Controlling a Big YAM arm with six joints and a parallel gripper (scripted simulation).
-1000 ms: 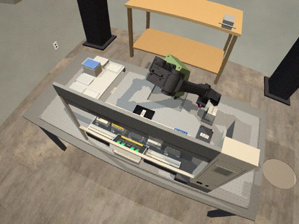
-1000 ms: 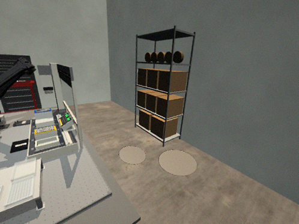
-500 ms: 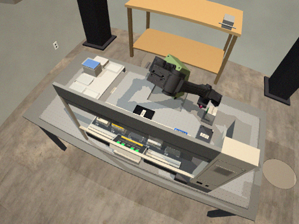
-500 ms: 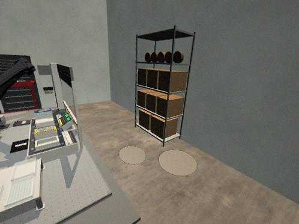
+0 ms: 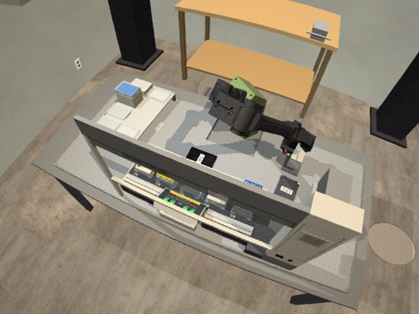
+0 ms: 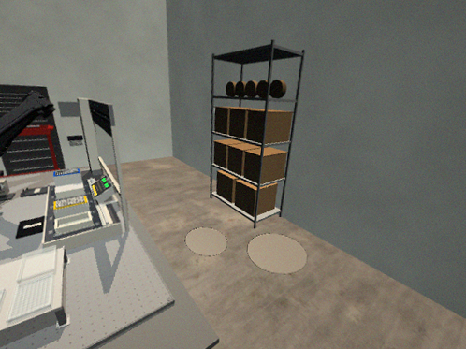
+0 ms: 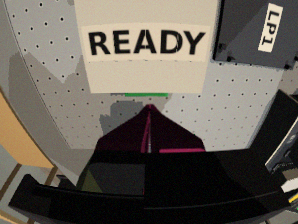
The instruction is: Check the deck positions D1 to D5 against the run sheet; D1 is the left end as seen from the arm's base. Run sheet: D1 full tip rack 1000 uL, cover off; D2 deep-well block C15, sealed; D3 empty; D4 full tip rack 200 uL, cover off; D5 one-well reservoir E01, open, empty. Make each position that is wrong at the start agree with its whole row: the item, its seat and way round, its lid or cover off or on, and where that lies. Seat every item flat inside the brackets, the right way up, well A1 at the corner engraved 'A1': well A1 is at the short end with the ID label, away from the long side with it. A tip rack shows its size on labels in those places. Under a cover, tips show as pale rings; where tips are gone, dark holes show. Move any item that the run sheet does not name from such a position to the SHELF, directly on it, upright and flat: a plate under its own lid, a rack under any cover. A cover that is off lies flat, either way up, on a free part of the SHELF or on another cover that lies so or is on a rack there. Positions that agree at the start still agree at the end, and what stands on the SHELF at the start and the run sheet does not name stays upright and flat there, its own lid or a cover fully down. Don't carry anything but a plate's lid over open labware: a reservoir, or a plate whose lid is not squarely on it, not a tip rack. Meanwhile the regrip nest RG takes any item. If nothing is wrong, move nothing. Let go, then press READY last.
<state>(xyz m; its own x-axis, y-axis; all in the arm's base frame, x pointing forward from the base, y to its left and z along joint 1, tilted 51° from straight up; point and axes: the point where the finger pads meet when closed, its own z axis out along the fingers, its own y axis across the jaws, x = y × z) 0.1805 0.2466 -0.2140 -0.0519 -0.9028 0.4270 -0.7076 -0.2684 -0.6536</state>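
My gripper is now 4 cm to the right of the button box and 1 cm above it. From my hand the other things lie so: yellow-labelled tip rack: 46 cm to the right, 33 cm ahead, 2 cm above; blue-labelled rack: 34 cm ahead, 9 cm to the right, 4 cm above; black regrip nest: 39 cm to the right, 16 cm ahead, 8 cm below.
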